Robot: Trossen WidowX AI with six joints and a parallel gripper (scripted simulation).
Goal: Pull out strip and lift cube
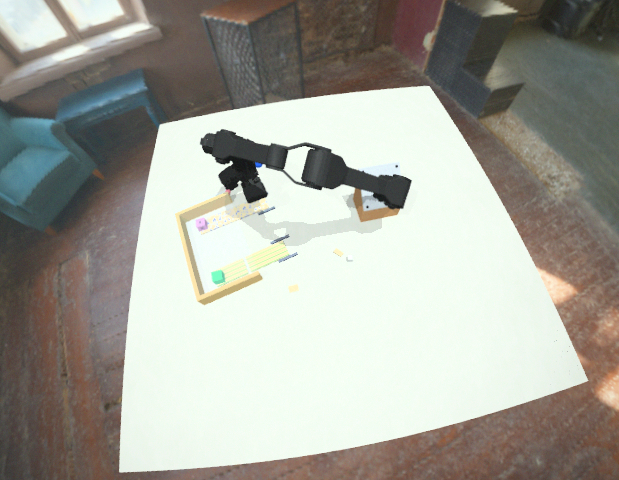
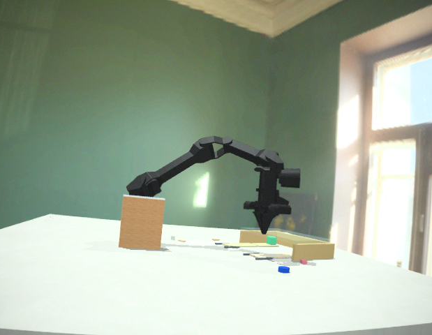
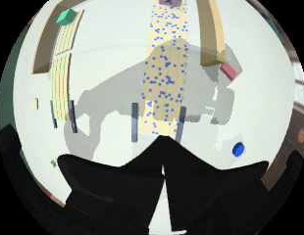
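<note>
Now: gripper tip 11 cm short of the red block, 8 cm to the left of it and 7 cm above it. Round my gripper tip: striped strip (20 cm to the left, 7 cm below); blue disc (19 cm to the right, 7 cm below, 2 cm behind).
</note>
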